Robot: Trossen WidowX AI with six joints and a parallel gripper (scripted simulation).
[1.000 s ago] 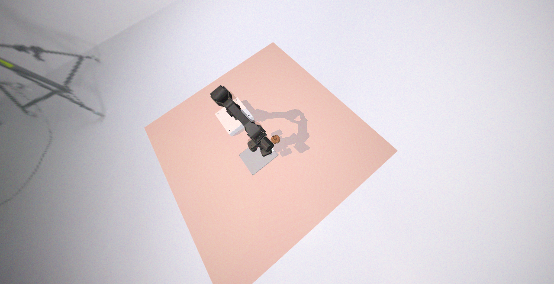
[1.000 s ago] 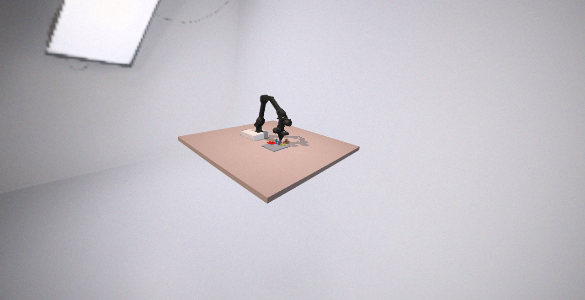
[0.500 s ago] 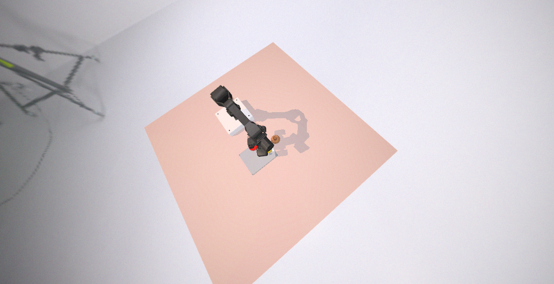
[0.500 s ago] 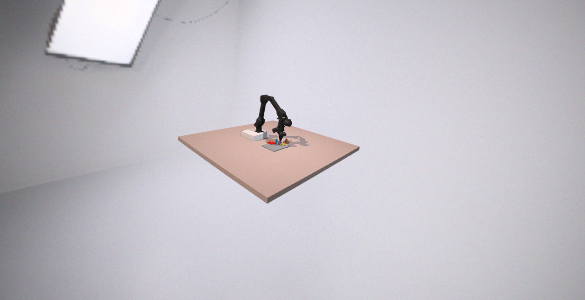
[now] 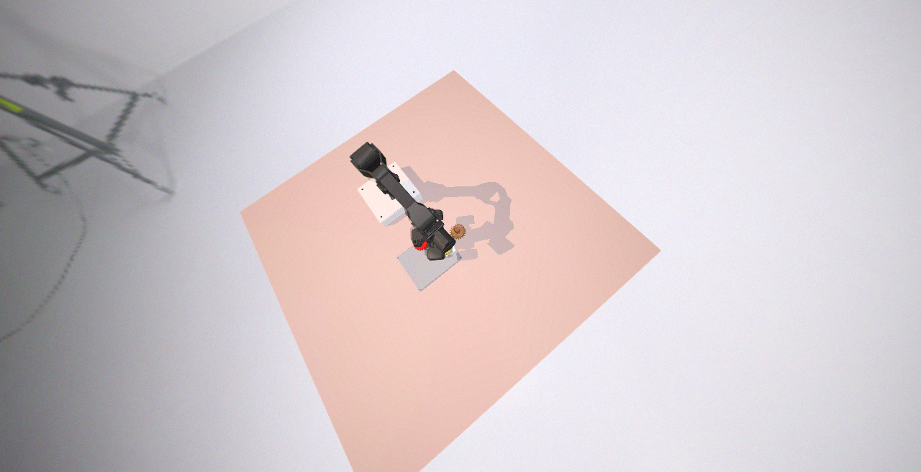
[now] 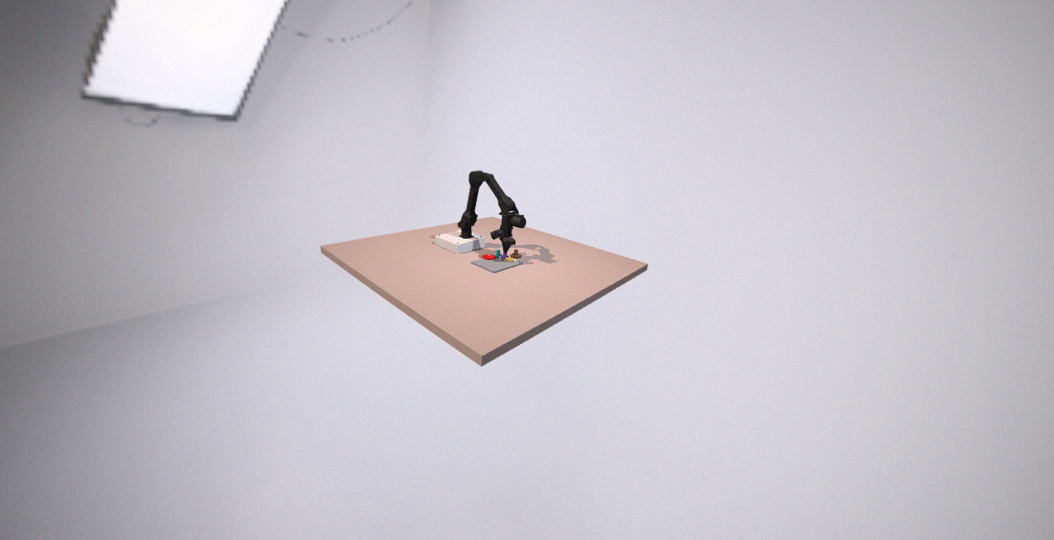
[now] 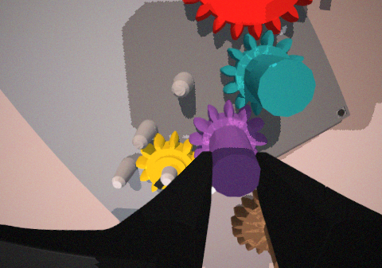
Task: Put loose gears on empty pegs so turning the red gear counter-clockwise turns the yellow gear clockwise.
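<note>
The purple gear lies 1 cm below my gripper tip. The rest, counted from my gripper tip: yellow gear: 4 cm ahead, 2 cm below; then teal gear: 3 cm behind, 2 cm to the right, 2 cm below; then white arrow: 4 cm ahead, 3 cm to the left, 3 cm below.
</note>
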